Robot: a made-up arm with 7 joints.
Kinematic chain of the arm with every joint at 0, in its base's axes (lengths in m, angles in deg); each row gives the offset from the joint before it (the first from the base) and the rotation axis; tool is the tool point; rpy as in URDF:
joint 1: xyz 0 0 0.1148 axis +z
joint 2: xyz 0 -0.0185 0.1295 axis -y
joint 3: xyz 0 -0.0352 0.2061 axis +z
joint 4: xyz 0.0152 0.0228 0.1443 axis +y
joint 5: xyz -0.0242 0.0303 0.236 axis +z
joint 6: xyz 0 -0.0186 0.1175 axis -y
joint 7: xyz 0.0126 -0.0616 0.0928 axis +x
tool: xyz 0 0 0 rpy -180 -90 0
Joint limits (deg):
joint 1: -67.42..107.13
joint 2: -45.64..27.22
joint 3: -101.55..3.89
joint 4: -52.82..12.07
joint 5: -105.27..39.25
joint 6: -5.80..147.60
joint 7: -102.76..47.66
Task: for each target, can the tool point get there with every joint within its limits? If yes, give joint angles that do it. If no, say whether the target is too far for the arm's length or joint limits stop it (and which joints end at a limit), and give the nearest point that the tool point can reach.
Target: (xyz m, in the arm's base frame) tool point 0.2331 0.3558 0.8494
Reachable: yes | joints 39.11 -39.21 -26.25 -7.16 -86.45 73.87 11.26
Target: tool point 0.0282 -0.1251 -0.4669
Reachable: no: joint limits stop it (at a limit: joint 1, joint 2, joint 3, joint 4, joint 6) | nearest point 0.3404 -0.3240 0.4315 | short by 0.972 m
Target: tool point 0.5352 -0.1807 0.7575
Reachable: yes | joints -22.56 -38.90 -73.13 4.78 -90.95 70.97 -58.74
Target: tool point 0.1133 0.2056 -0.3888
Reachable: no: joint limits stop it (at a limit: joint 2, joint 3, joint 4) | nearest point 0.2297 0.4169 0.4295 | short by 0.853 m
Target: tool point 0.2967 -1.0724 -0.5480
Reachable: no: too far | nearest point 0.1493 -0.5398 0.4900 | short by 1.176 m
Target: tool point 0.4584 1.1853 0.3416
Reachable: no: too far | nearest point 0.2267 0.5862 0.5436 | short by 0.673 m
